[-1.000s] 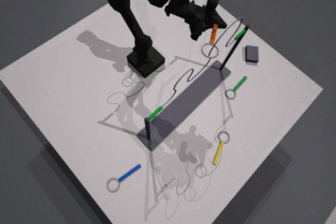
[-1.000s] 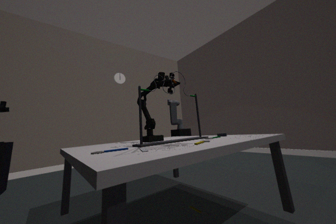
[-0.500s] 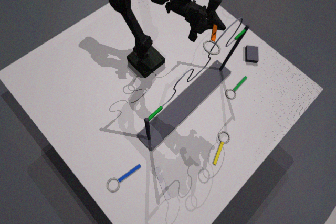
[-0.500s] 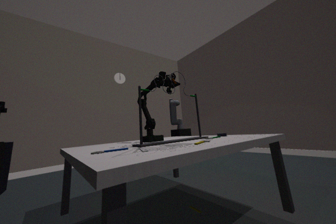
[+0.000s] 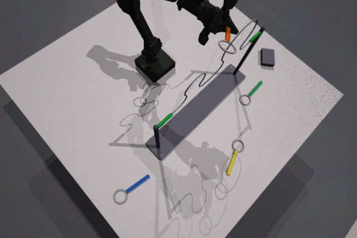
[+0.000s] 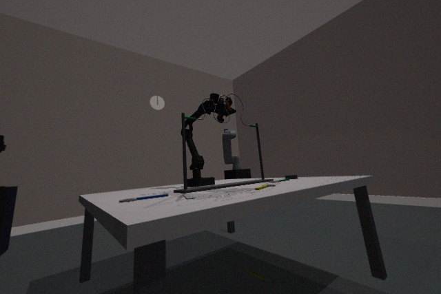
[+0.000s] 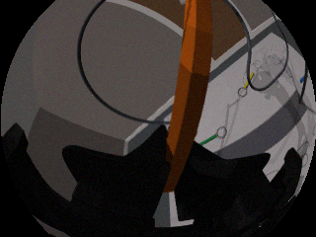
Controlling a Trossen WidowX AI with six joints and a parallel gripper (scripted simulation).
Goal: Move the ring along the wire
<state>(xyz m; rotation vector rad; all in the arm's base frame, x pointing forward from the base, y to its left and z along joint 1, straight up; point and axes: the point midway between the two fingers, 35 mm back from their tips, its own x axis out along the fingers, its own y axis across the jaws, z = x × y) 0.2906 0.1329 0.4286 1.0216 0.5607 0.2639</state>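
The orange-handled ring is 8 cm to the right of my gripper tip, 4 cm above it and 1 cm ahead of it. Round my gripper tip: green-handled ring (46 cm below, 16 cm ahead, 15 cm to the left); then dark grey block (45 cm below, 38 cm to the left, 6 cm ahead); then yellow-handled ring (46 cm below, 33 cm ahead, 14 cm to the right).
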